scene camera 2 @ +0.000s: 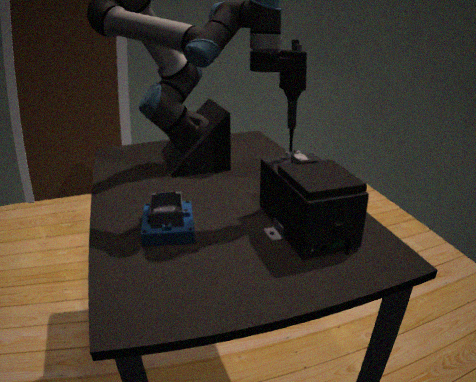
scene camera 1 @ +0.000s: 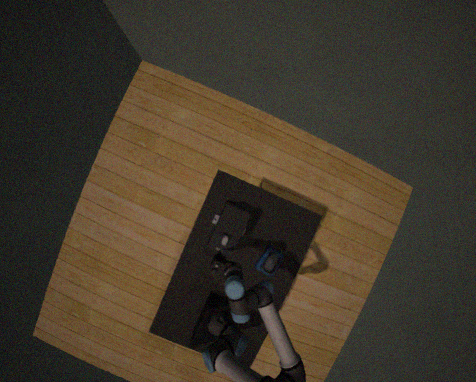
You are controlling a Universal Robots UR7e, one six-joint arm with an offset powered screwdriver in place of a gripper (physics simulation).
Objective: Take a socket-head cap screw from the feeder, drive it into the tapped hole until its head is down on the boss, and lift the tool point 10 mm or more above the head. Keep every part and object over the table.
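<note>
The black screw feeder (scene camera 1: pixel 234 220) (scene camera 2: pixel 315 215) stands on the table, with a pale piece (scene camera 1: pixel 224 240) (scene camera 2: pixel 300 156) at its outlet end. My screwdriver (scene camera 2: pixel 291 149) points straight down, its tip at the feeder's outlet, beside the pale piece. Whether the tip touches a screw or holds one is too small and dark to tell. In scene camera 1 the tip cannot be made out. A dark grey boxy part (scene camera 1: pixel 271 262) (scene camera 2: pixel 166 207) sits on a blue fixture (scene camera 2: pixel 170 236), apart from the feeder. The boss and its tapped hole cannot be made out.
The dark table (scene camera 1: pixel 182 295) (scene camera 2: pixel 200 300) stands on a plank floor. The arm's wedge-shaped base mount (scene camera 2: pixel 215 145) is at the table's far end in scene camera 2. A small pale plate (scene camera 1: pixel 215 219) (scene camera 2: pixel 273 233) lies beside the feeder's foot.
</note>
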